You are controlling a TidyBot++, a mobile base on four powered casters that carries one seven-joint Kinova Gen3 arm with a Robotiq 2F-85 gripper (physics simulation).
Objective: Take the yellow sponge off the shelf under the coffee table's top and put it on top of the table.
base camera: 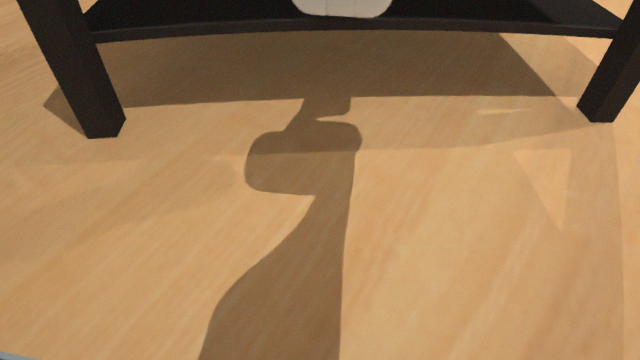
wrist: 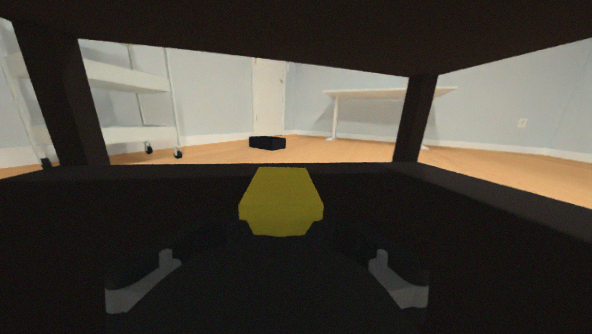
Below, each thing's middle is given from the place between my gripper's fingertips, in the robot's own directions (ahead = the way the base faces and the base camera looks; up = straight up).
Right now my hand is 10 mm below the yellow sponge [wrist: 280,201] and 10 mm short of it.
